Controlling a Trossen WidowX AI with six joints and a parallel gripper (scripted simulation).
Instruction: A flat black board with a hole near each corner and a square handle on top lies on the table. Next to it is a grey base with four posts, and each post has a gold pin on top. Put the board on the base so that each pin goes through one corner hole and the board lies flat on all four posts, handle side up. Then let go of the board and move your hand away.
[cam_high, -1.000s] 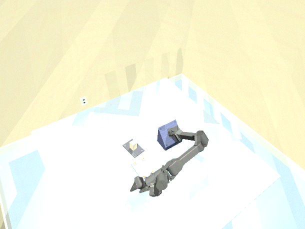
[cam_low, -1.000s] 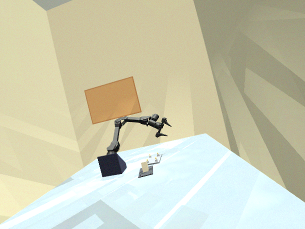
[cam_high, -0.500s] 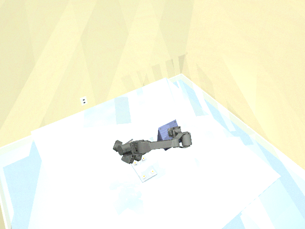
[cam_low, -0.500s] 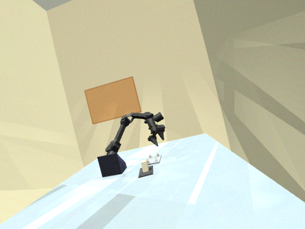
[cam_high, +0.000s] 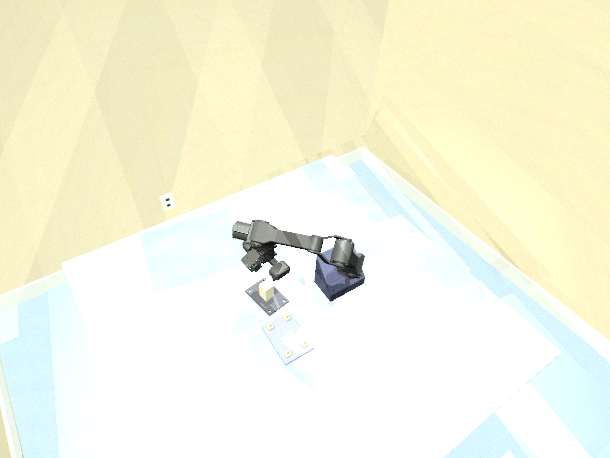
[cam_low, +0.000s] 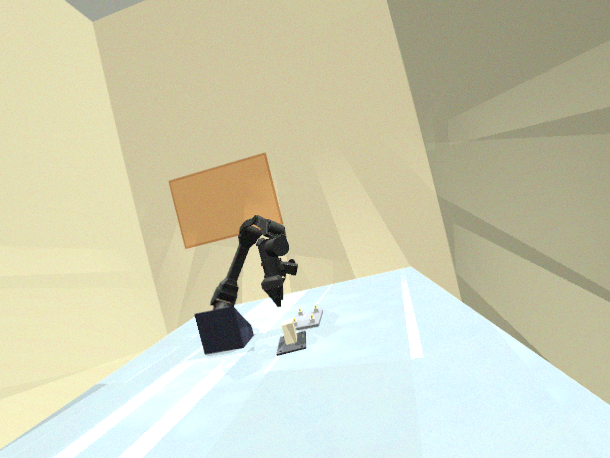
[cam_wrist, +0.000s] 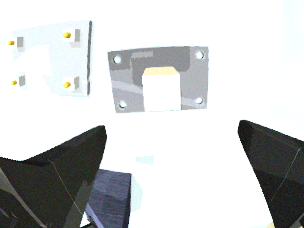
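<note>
Right now my gripper tip is 120 mm above the flat black board and 10 mm to the right of it. Round my gripper tip: grey base: 190 mm to the left, 130 mm below, 10 mm ahead.
</note>
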